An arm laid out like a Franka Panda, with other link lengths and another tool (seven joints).
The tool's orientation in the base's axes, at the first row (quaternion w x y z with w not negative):
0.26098 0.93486 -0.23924 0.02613
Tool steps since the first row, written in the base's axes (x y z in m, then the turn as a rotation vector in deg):
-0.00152 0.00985 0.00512 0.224 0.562 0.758
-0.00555 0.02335 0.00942 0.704 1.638 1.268
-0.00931 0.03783 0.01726 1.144 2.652 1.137
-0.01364 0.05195 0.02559 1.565 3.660 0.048
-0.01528 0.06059 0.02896 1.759 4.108 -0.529
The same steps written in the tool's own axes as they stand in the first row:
-0.00473 -0.00425 -0.00923 0.086 -0.164 -0.952
-0.01340 -0.01046 -0.01939 0.132 -0.949 -1.967
-0.02164 -0.01585 -0.03311 0.059 -1.974 -2.395
-0.03014 -0.02047 -0.04703 -0.195 -3.441 -1.992
-0.03476 -0.02459 -0.05414 -0.318 -4.140 -1.733

